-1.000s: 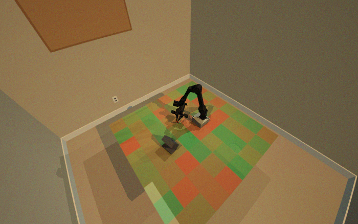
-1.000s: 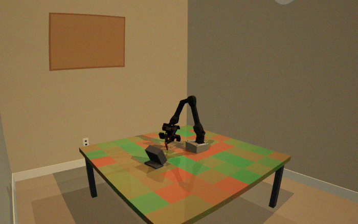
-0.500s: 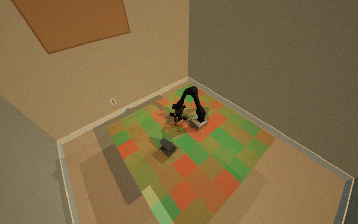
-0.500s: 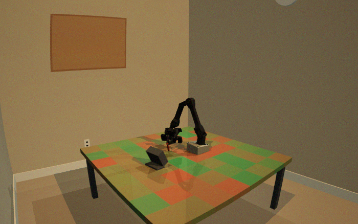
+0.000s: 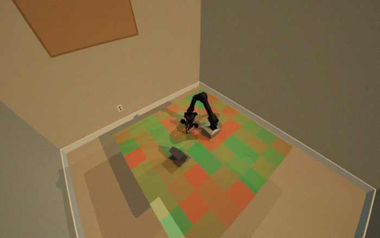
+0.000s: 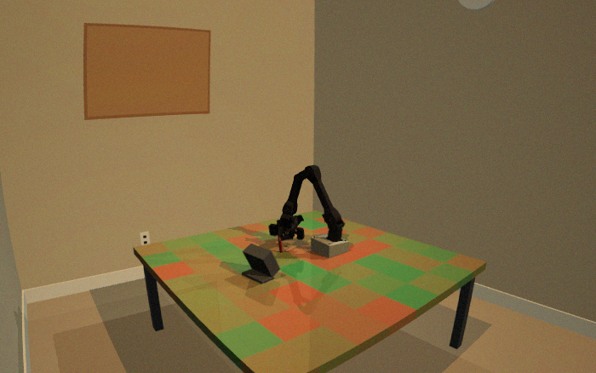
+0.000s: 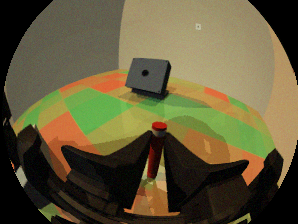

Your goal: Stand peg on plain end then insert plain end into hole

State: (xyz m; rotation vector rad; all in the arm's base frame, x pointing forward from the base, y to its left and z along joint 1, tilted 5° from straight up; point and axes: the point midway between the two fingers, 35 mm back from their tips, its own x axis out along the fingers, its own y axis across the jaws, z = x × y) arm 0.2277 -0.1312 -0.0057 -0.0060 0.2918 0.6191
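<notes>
My gripper tip is now 10 mm above the red peg. Round my gripper tip: dark sloped panel: 200 mm ahead, 190 mm to the left.
</notes>
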